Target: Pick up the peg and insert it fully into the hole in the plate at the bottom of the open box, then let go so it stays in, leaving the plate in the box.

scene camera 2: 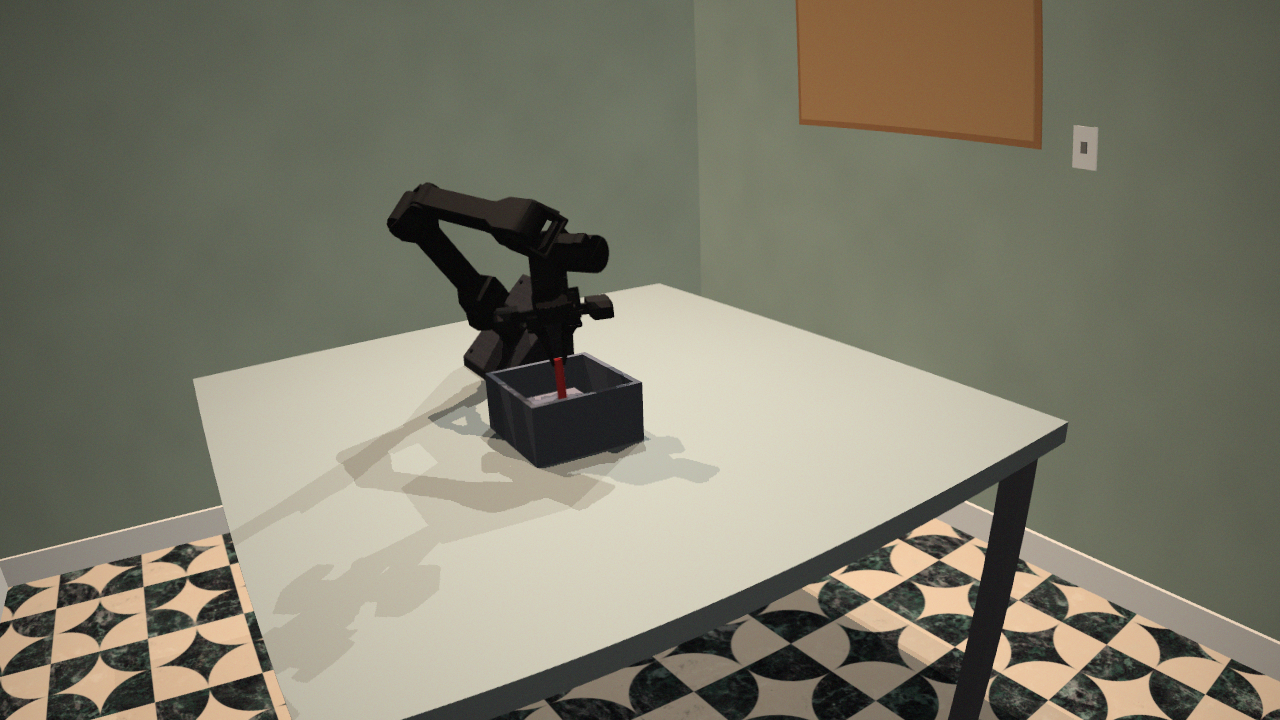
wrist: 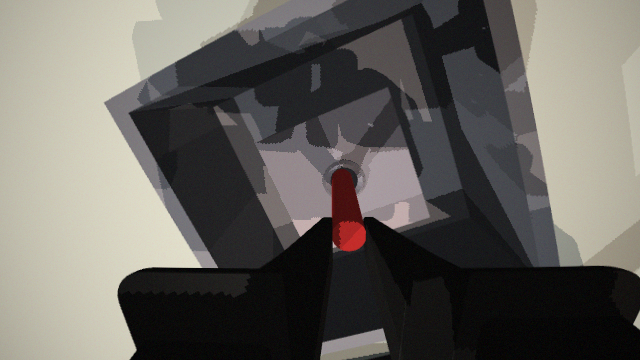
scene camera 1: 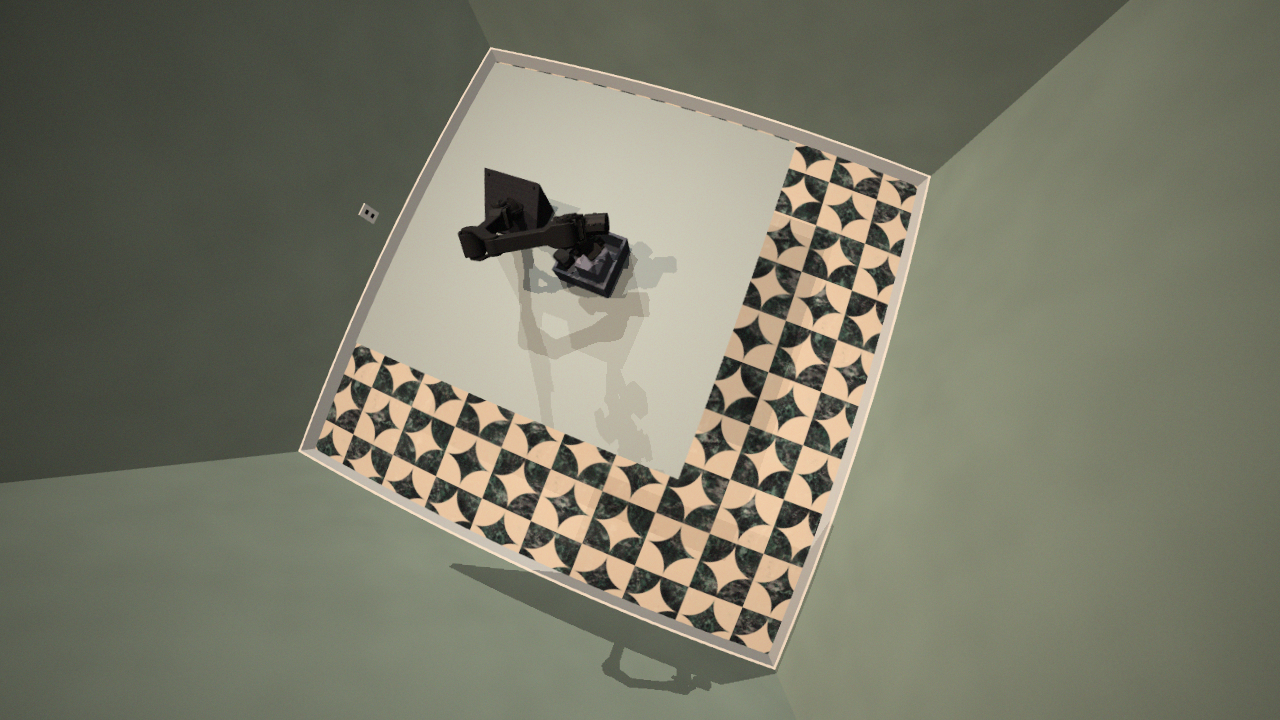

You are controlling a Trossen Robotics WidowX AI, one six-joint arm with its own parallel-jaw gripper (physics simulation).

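Where they show: gripper, fingertip midpoint: (scene camera 2: pixel 558 365) (wrist: pixel 347 226); arm's base, link origin: (scene camera 1: pixel 513 209).
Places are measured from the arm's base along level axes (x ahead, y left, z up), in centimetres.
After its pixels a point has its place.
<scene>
The red peg (scene camera 2: pixel 560 379) {x 33.1, y -3.2, z 0.5 cm} (wrist: pixel 346 205) {x 33.1, y -3.2, z 2.2 cm} is held roughly upright between the fingertips of my gripper (scene camera 2: pixel 558 360) {x 32.3, y -3.0, z 2.7 cm} (wrist: pixel 347 226) {x 32.3, y -3.0, z 2.7 cm}, which is shut on it near its upper end. In the wrist view the peg's lower end overlaps the hole in the pale plate (scene camera 2: pixel 540 396) {x 28.8, y -5.4, z -3.4 cm} (wrist: pixel 285 175) {x 34.0, y 0.8, z -3.4 cm}; a dark part of the hole shows beside it. I cannot tell how deep the tip is. The plate lies on the bottom of the open dark grey box (scene camera 1: pixel 610 288) {x 42.6, y -8.7, z -6.3 cm} (scene camera 2: pixel 590 425) {x 42.0, y -2.0, z -4.4 cm} (wrist: pixel 187 185) {x 35.6, y 5.9, z -0.7 cm}. In scene camera 1 the arm hides the peg and the fingertips.
The box stands on the pale table (scene camera 1: pixel 447 313) {x -7.7, y -43.1, z -9.2 cm} (scene camera 2: pixel 805 429) {x 51.6, y 32.0, z -9.2 cm}, in front of the arm's base (scene camera 1: pixel 514 192) {x -0.5, y 4.1, z 4.2 cm} (scene camera 2: pixel 487 351) {x -3.7, y -5.1, z -4.7 cm}. The box walls rise around the plate, and the fingertips are near the height of the rim. Shadows of the arm fall across the table.
</scene>
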